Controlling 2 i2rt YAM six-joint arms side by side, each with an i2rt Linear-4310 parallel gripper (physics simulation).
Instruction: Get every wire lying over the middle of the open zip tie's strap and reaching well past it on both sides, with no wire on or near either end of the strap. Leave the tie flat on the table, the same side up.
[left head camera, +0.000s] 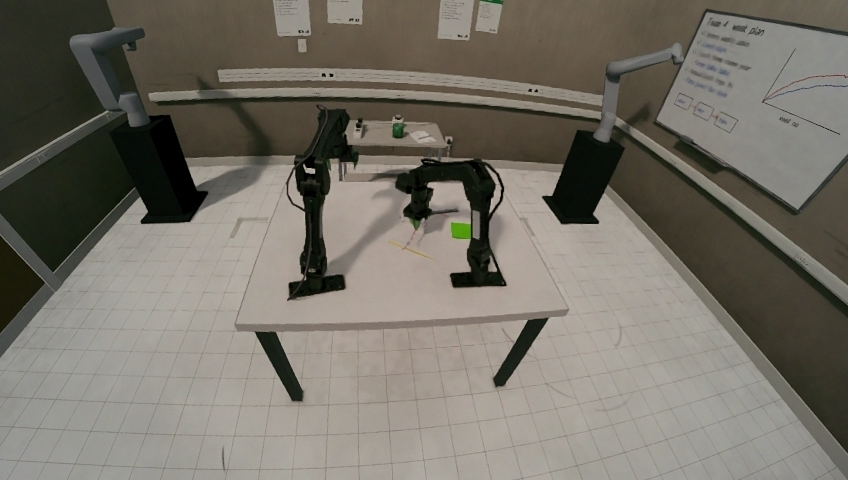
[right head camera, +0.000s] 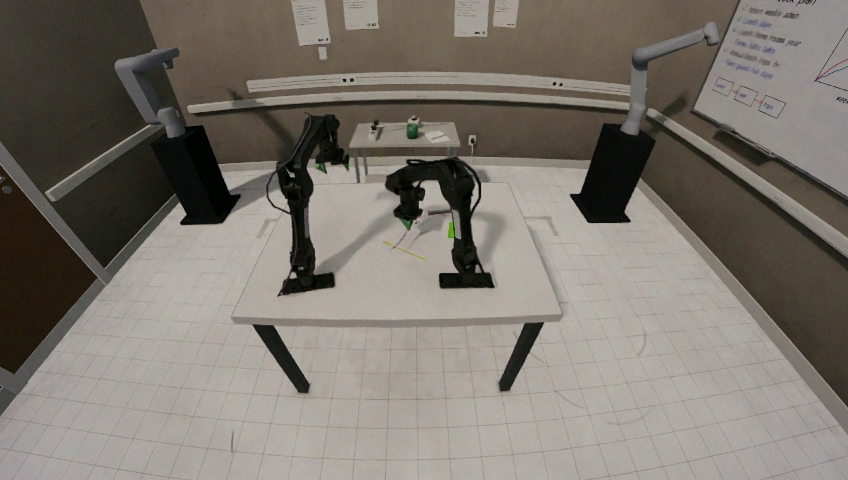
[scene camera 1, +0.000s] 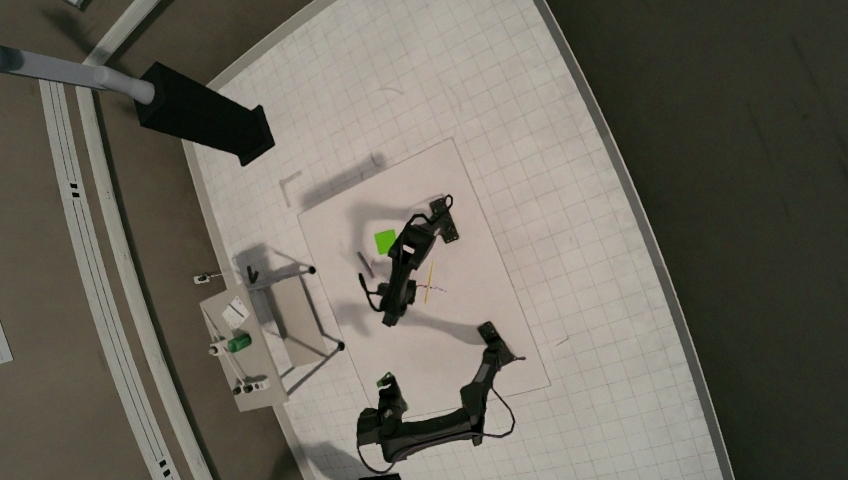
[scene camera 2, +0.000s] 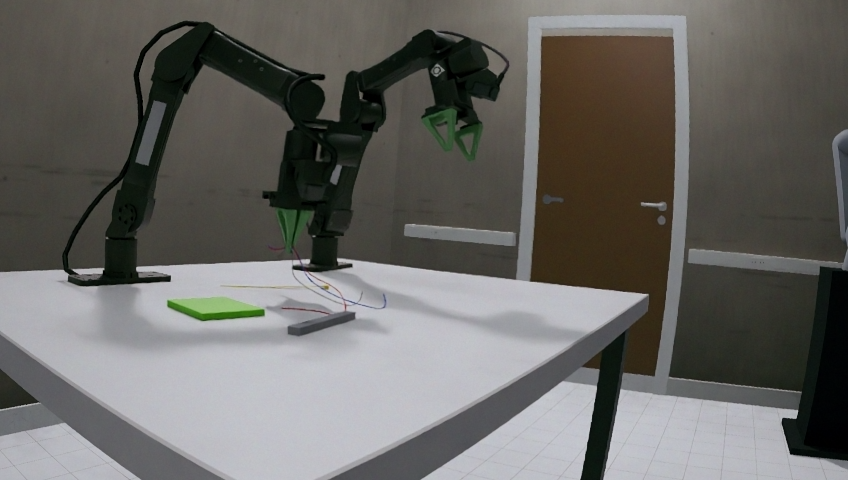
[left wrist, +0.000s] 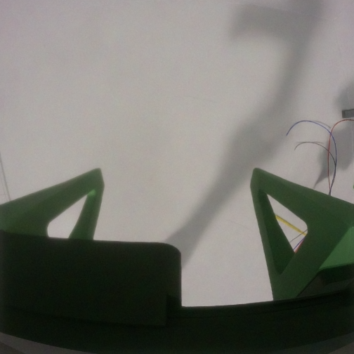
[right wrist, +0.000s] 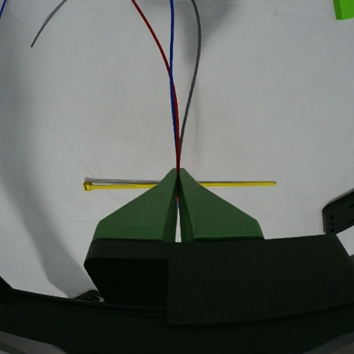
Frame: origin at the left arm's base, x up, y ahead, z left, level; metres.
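Seen in the pictures: left gripper, fingertip midpoint: (left head camera: 342, 169) (right head camera: 337, 171) (scene camera 1: 393, 383) (scene camera 2: 460, 156); right gripper, fingertip midpoint: (left head camera: 416, 229) (right head camera: 409, 229) (scene camera 1: 413, 284) (scene camera 2: 289, 253); left arm's base, link origin: (left head camera: 317, 286) (right head camera: 308, 284) (scene camera 1: 495, 343) (scene camera 2: 323, 268); right arm's base, link origin: (left head camera: 476, 280) (right head camera: 465, 281) (scene camera 1: 444, 220) (scene camera 2: 120, 281).
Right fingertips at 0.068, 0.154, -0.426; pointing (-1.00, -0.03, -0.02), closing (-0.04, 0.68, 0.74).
Observation:
Offsets run from my right fingertips to a thing's top centre, as dx, dy, dz. "spot": to the spot under its first point.
The yellow zip tie (right wrist: 237, 184) (scene camera 2: 255, 286) (scene camera 1: 430, 276) lies flat, open and straight on the table; its head (right wrist: 87, 186) is at the left in the right wrist view. My right gripper (right wrist: 177, 176) (scene camera 2: 289, 251) (right head camera: 407, 227) is shut on the wires, above the table. The red wire (right wrist: 161, 50), blue wire (right wrist: 172, 40) and grey wire (right wrist: 198, 50) fan out from the fingertips. In scene camera 1 the wires (scene camera 1: 439, 289) cross the strap's line nearer one end; their far ends droop toward the table in scene camera 2. My left gripper (left wrist: 176, 176) (scene camera 2: 461, 154) is open, empty and high.
A grey bar @(-0.058, +0.177, -0.203) (scene camera 2: 321, 322) (scene camera 1: 365, 264) lies on the table, with the red wire bending close to it. A green square @(spot: -0.058, +0.041, -0.258) (scene camera 2: 215, 308) (scene camera 1: 385, 241) (left head camera: 460, 230) lies near my right arm. A small side table (right head camera: 357, 142) stands beyond the work table.

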